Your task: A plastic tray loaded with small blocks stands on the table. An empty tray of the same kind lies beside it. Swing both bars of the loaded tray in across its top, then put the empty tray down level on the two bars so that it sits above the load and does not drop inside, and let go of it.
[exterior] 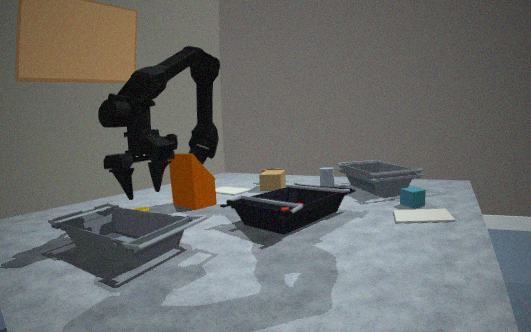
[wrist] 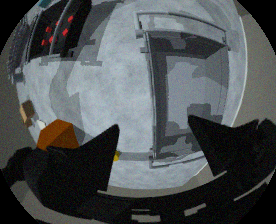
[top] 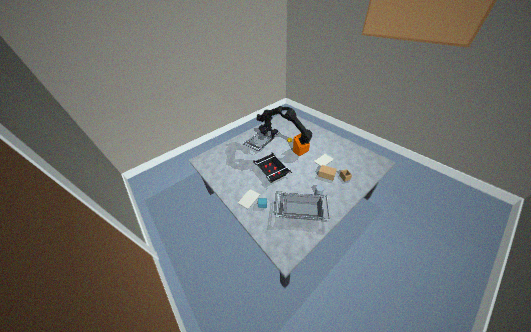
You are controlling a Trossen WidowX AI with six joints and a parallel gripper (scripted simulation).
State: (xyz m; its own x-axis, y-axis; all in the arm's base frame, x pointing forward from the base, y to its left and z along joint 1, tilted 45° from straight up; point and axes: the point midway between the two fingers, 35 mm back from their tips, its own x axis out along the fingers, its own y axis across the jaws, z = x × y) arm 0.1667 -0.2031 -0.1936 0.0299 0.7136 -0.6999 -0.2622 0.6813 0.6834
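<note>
The grey tray is 2 cm ahead of my gripper tip, 9 cm to the right of it and 5 cm below it. From my gripper tip the other things lie so: box 18 cm behind, 74 cm to the left, 8 cm below; yellow disc 20 cm behind, 9 cm to the left, 9 cm below; teal cube 47 cm ahead, 51 cm to the left, 7 cm below.
</note>
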